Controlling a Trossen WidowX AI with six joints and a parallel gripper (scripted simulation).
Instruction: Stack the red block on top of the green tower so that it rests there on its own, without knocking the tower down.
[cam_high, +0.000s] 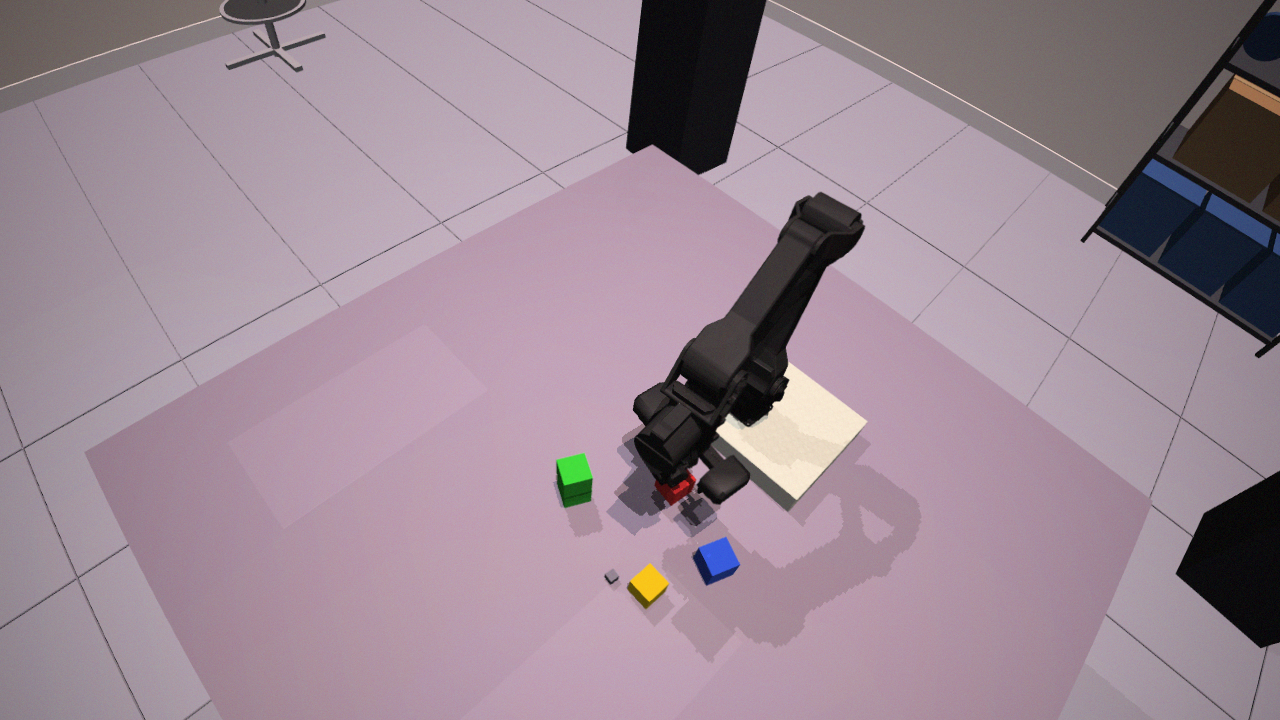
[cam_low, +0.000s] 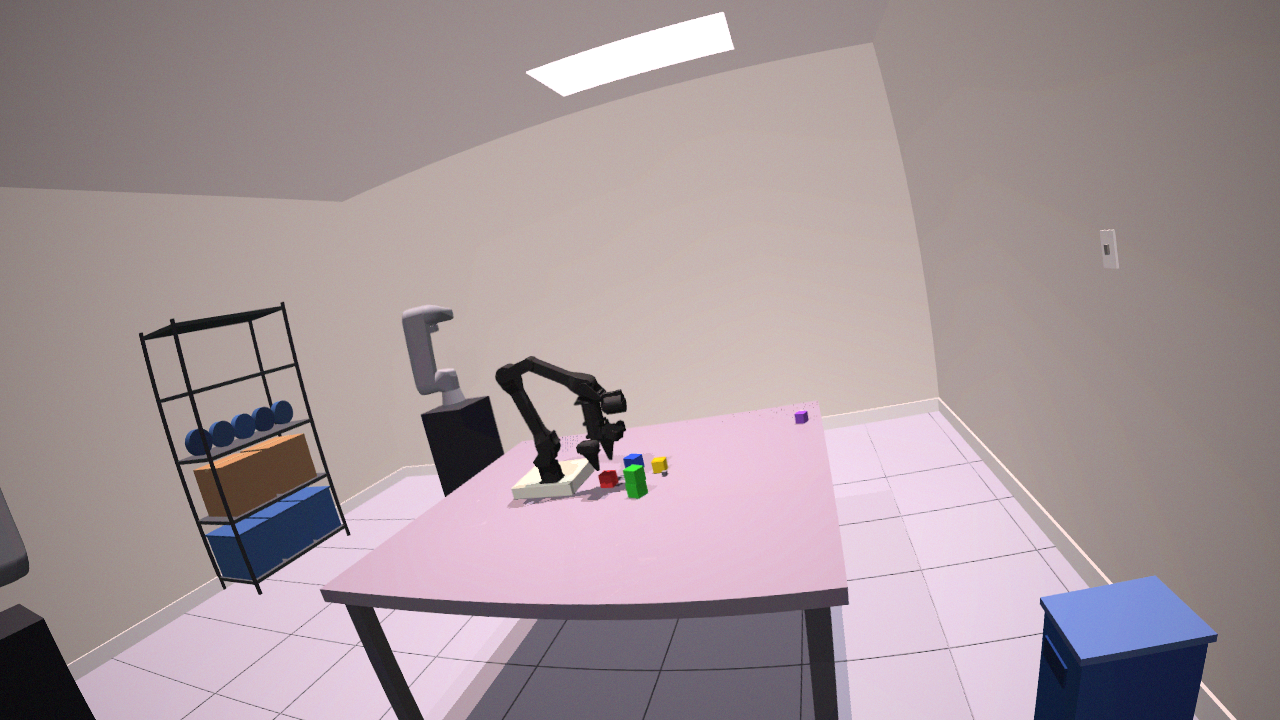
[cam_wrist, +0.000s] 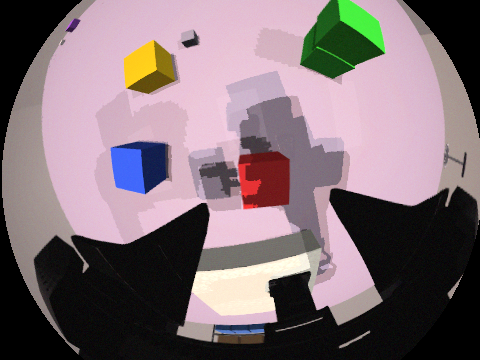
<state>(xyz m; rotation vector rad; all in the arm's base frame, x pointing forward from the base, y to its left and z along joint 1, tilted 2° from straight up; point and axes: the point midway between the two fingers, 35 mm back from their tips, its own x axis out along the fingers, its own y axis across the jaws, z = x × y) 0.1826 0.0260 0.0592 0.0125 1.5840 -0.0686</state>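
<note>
The red block lies 5 cm below my gripper tip. Also, from my gripper tip: blue block (13 cm to the left, 5 cm below, 4 cm ahead); green block (13 cm ahead, 9 cm to the right, 1 cm below); yellow block (14 cm ahead, 10 cm to the left, 5 cm below).
</note>
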